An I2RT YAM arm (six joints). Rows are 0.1 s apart.
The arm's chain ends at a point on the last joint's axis. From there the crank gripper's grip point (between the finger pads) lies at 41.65 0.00 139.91 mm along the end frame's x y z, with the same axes.
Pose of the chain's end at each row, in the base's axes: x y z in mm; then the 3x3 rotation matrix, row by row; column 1 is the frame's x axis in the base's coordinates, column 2 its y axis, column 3 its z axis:
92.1 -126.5 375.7; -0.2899 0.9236 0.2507; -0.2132 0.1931 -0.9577; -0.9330 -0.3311 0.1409
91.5 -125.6 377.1; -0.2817 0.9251 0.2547; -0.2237 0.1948 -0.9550; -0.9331 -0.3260 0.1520
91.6 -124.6 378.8; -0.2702 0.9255 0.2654; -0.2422 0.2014 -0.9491; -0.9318 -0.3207 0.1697
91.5 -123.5 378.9; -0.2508 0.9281 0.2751; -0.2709 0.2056 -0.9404; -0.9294 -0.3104 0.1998
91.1 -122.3 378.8; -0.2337 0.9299 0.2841; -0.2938 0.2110 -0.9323; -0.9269 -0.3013 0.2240
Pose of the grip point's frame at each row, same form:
115.1 -269.4 356.6; -0.2899 0.9236 0.2507; -0.2132 0.1931 -0.9577; -0.9330 -0.3311 0.1409
115.4 -268.5 359.5; -0.2817 0.9251 0.2547; -0.2237 0.1948 -0.9550; -0.9331 -0.3260 0.1520
117.5 -267.5 363.7; -0.2702 0.9255 0.2654; -0.2422 0.2014 -0.9491; -0.9318 -0.3207 0.1697
119.5 -266.4 368.1; -0.2508 0.9281 0.2751; -0.2709 0.2056 -0.9404; -0.9294 -0.3104 0.1998
121.1 -265.0 371.5; -0.2337 0.9299 0.2841; -0.2938 0.2110 -0.9323; -0.9269 -0.3013 0.2240

